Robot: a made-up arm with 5 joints.
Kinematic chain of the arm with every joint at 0, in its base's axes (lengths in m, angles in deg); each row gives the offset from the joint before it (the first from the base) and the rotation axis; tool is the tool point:
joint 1: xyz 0 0 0.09 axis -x
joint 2: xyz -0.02 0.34 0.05 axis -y
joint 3: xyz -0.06 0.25 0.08 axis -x
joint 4: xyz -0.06 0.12 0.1 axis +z
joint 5: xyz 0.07 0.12 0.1 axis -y
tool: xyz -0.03 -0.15 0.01
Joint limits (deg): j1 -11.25..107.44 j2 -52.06..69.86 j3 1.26..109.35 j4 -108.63..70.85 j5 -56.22..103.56
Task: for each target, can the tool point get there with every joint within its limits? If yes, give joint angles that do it. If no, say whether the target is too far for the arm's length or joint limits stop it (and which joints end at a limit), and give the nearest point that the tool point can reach.
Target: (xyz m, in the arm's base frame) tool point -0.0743 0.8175 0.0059
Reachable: yes | joints 6.29 48.16 80.04 21.68 -12.70
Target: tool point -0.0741 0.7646 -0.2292
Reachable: yes | joints 31.38 -15.28 66.48 27.30 15.82
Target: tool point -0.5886 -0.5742 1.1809
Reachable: no: too far | nearest point -0.1732 0.5693 0.5652 | short by 1.364 m
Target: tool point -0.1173 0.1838 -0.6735
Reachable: yes | joints 78.41 3.01 96.35 -26.00 10.16
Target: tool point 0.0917 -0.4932 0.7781
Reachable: no: joint limits stop it (at a limit: joint 1, joint 3, joint 5) | nearest point 0.0314 0.5604 0.5906 | short by 1.072 m
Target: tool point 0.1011 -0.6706 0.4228
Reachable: no: joint limits stop it (at a limit: joint 1, joint 3, joint 4, joint 5) | nearest point 0.0037 -0.3067 -0.5384 | short by 1.032 m
